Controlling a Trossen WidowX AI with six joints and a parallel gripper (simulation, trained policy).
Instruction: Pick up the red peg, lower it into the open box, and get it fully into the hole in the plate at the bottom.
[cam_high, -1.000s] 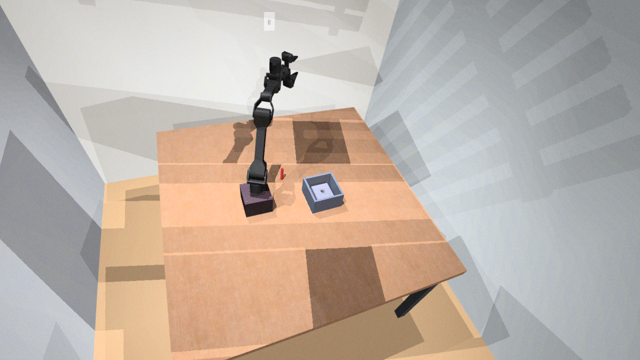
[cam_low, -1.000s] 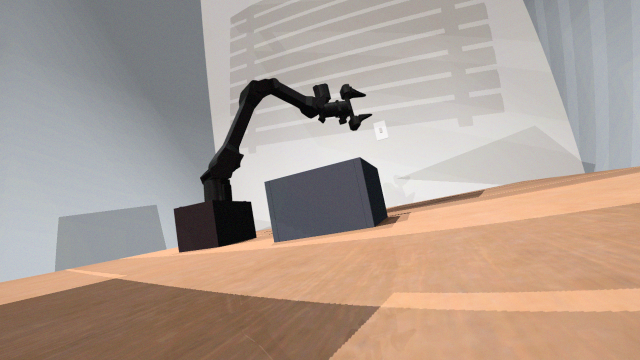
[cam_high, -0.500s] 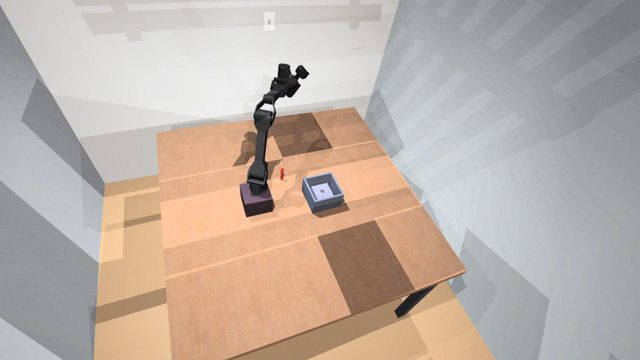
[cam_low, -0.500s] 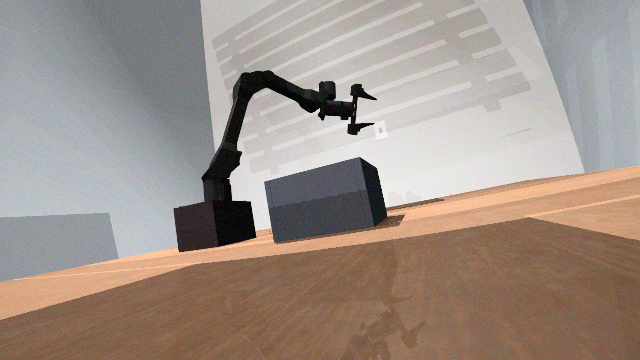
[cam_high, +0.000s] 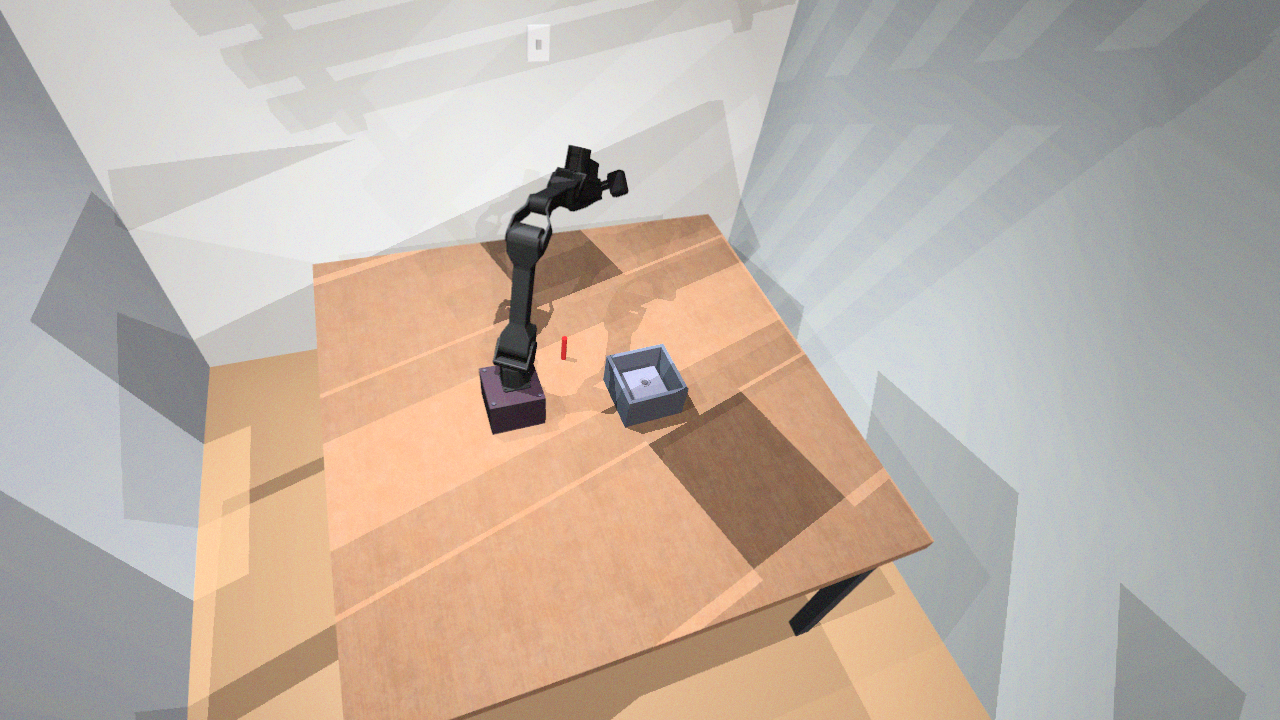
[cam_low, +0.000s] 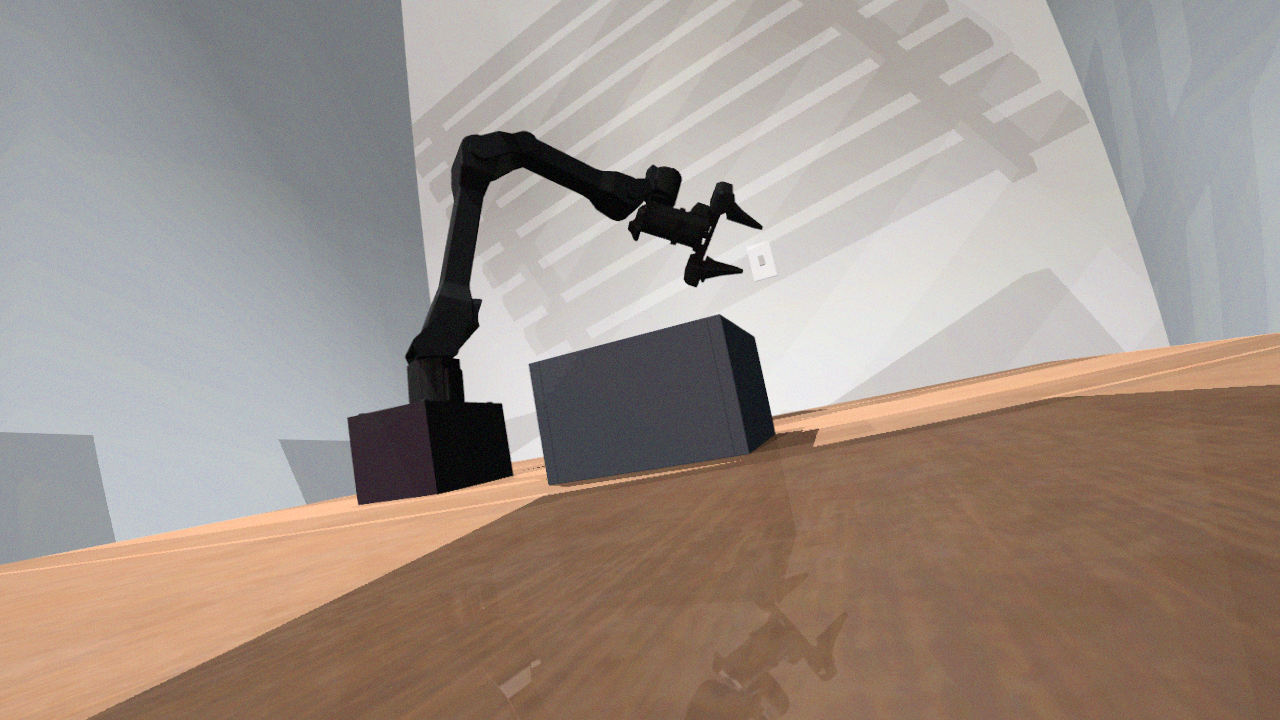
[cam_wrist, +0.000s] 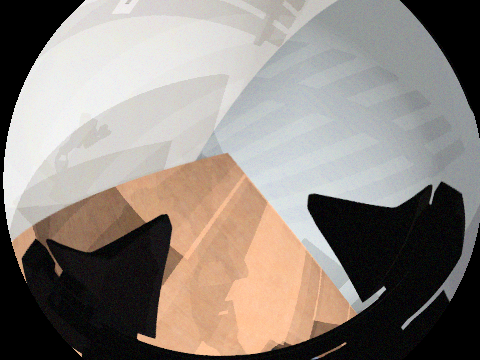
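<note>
My gripper tip is now 210 mm past the red peg, 300 mm to the left of it and 260 mm above it. Also, from my gripper tip: pale plate (50 mm behind, 470 mm to the right, 260 mm below); grey box (50 mm behind, 470 mm to the right, 280 mm below).
</note>
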